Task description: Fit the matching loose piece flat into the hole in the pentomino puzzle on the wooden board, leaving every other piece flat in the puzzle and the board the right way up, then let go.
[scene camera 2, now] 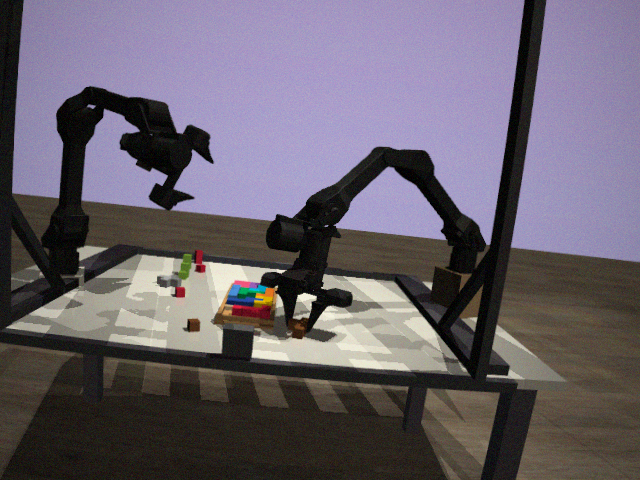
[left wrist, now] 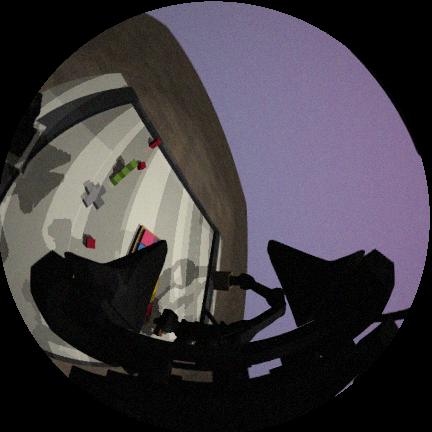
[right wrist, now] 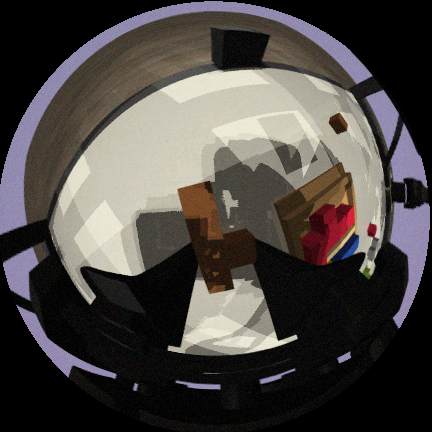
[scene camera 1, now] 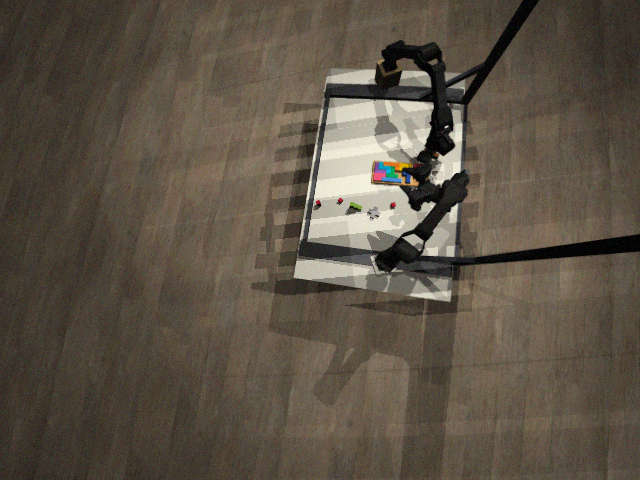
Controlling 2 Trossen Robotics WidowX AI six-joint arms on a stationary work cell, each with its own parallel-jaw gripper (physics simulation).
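Pixels of known places: left gripper, between the fingertips: (scene camera 2: 202,180) (left wrist: 218,245) (scene camera 1: 400,177); right gripper, between the fingertips: (scene camera 2: 297,329) (left wrist: 157,321) (right wrist: 224,244); left arm's base, origin of its link: (scene camera 2: 62,271) (scene camera 1: 383,263); right arm's base, origin of its link: (scene camera 2: 461,270) (left wrist: 230,280) (scene camera 1: 389,65).
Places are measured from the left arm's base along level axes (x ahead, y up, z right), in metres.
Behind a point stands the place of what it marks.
The loose brown piece (scene camera 2: 298,331) {z 0.437, x 0.437, y -0.008 m} (right wrist: 197,202) {z 0.427, x 0.443, y -0.004 m}, a bar with a side stub, lies on the table beside the puzzle board (scene camera 2: 232,321) {z 0.340, x 0.333, y -0.018 m} (right wrist: 285,205) {z 0.373, x 0.402, y -0.018 m}. My right gripper (scene camera 2: 299,328) {z 0.391, x 0.458, y -0.022 m} (right wrist: 224,244) {z 0.391, x 0.458, y -0.022 m} is shut on the brown piece, fingers low at the table, one against the long bar and one against the stub's end. The board lies flat, face up, with coloured pieces in it. A red piece (scene camera 2: 250,311) {z 0.322, x 0.377, y -0.003 m} (right wrist: 325,235) {z 0.331, x 0.397, y 0.001 m} lies at its near end, with bare wood around it. My left gripper (scene camera 2: 202,179) {z 0.134, x 0.299, y 0.253 m} (left wrist: 218,245) {z 0.134, x 0.299, y 0.253 m} is open and empty, high above the table.
A small brown block (scene camera 2: 193,324) {z 0.373, x 0.245, y -0.008 m} (right wrist: 338,123) {z 0.366, x 0.258, y -0.009 m} lies left of the board in scene camera 2. A grey cross (scene camera 1: 373,212) {z 0.033, x 0.254, y -0.004 m} (left wrist: 93,194) {z 0.038, x 0.251, y -0.004 m}, a green piece (scene camera 1: 355,205) {z -0.043, x 0.311, y 0.016 m} (left wrist: 123,172) {z -0.034, x 0.306, y 0.016 m} and red blocks (scene camera 1: 392,205) {z 0.133, x 0.260, y -0.004 m} (left wrist: 90,243) {z 0.140, x 0.263, y -0.004 m} lie farther off. A dark box (scene camera 2: 237,341) {z 0.515, x 0.287, y 0.011 m} stands at the table's edge.
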